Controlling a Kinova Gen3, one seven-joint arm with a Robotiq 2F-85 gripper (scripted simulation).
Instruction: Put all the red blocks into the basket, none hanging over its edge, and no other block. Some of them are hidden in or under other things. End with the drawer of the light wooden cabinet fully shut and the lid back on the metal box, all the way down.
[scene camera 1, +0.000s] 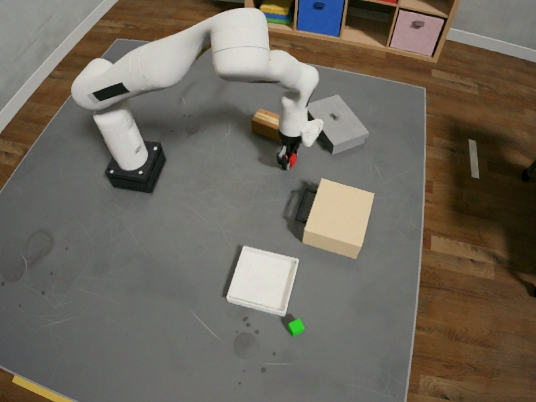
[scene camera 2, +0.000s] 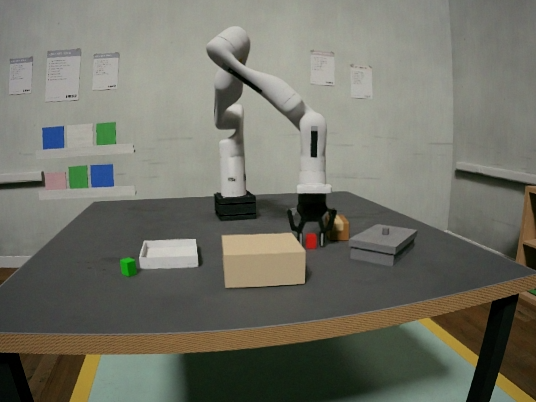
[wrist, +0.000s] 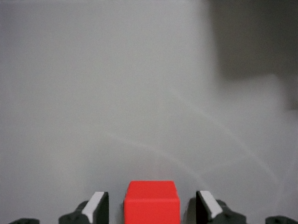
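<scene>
There is a light wooden cabinet (scene camera 2: 255, 260) here, and I see the light wooden cabinet (scene camera 1: 338, 220) in scene camera 1 as well; in the wrist view the light wooden cabinet is out of frame. I also see a white basket (scene camera 1: 263, 280), which is the same white basket (scene camera 2: 174, 252) that scene camera 2 shows. The white basket is out of frame in the wrist view. My gripper (scene camera 2: 310, 245) is visible to me too, and the wrist view shows my gripper (wrist: 152, 208) as well.
</scene>
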